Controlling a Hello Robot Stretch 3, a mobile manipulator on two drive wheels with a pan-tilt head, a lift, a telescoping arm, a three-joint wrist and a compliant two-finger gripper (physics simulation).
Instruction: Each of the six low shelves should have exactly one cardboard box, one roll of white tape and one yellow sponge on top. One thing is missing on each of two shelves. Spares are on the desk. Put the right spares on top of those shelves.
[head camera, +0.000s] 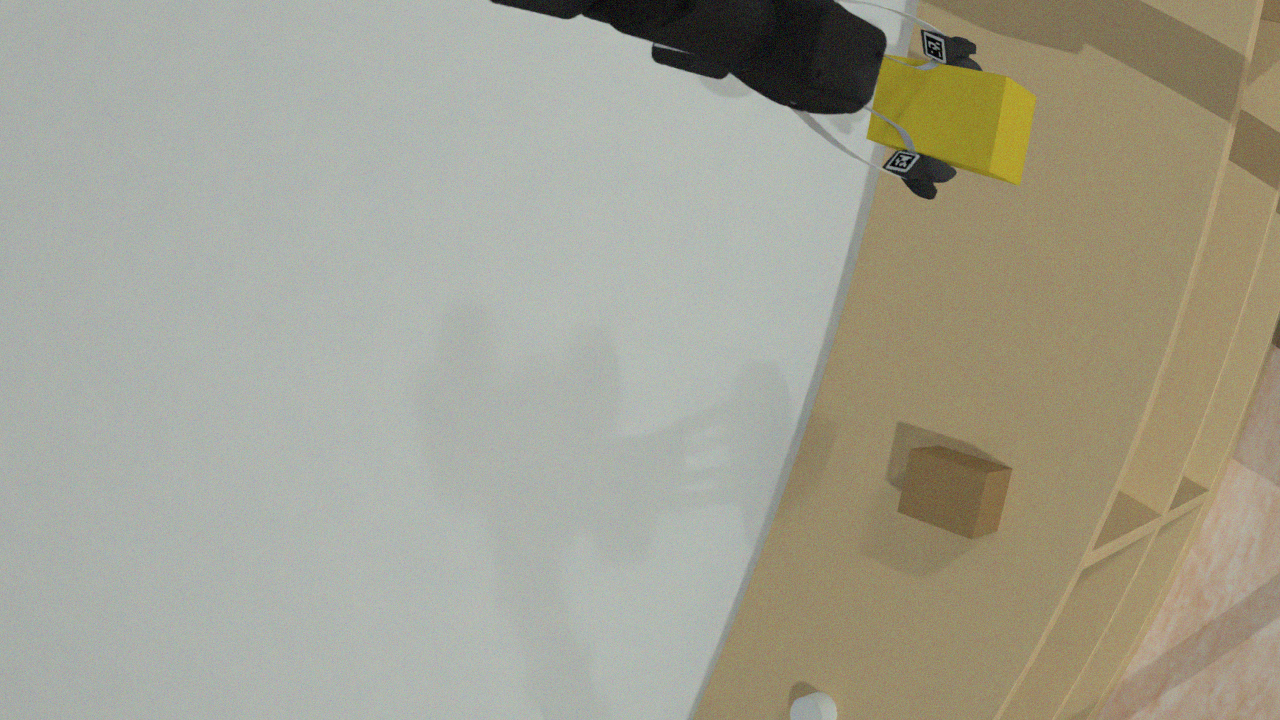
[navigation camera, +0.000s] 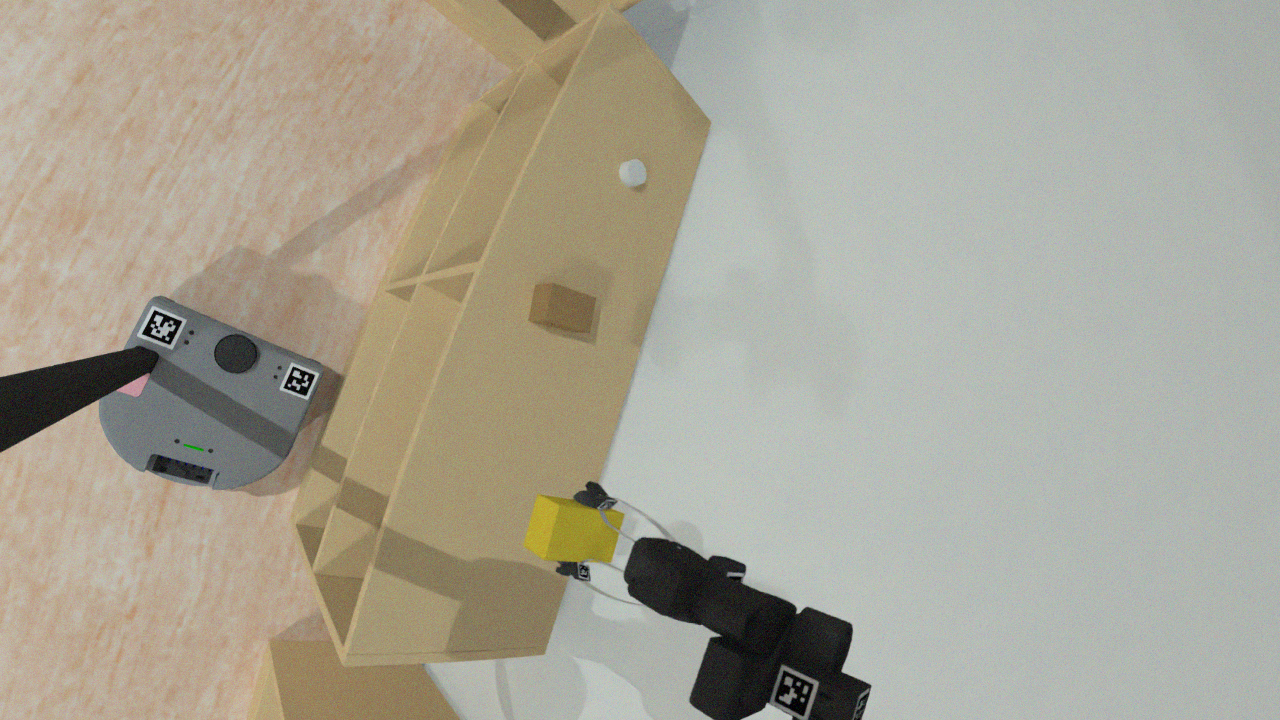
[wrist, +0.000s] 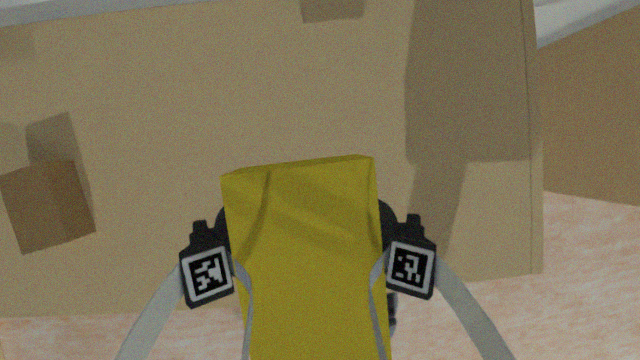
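My gripper (head camera: 945, 113) (navigation camera: 580, 531) (wrist: 308, 224) is shut on a yellow sponge (head camera: 975, 125) (navigation camera: 559, 530) (wrist: 310, 300), with a finger on each side. It holds the sponge above a low wooden shelf (head camera: 1011, 313) (navigation camera: 510, 402) (wrist: 300, 90), towards one end of its top. A brown cardboard box (head camera: 944, 488) (navigation camera: 561, 307) (wrist: 42, 207) stands near the middle of that shelf's top, apart from the sponge. A small white tape roll (head camera: 812, 706) (navigation camera: 631, 172) sits further along, past the box. The desk with the spares does not show.
A second low shelf (navigation camera: 335, 680) (wrist: 590, 125) adjoins the gripper's end of this one. Another shelf (navigation camera: 487, 31) stands at the far end. My wheeled base (navigation camera: 214, 420) is on the floor in front, on the open-compartment side. A pale surface (head camera: 358, 223) (navigation camera: 984, 268) runs along the back edge.
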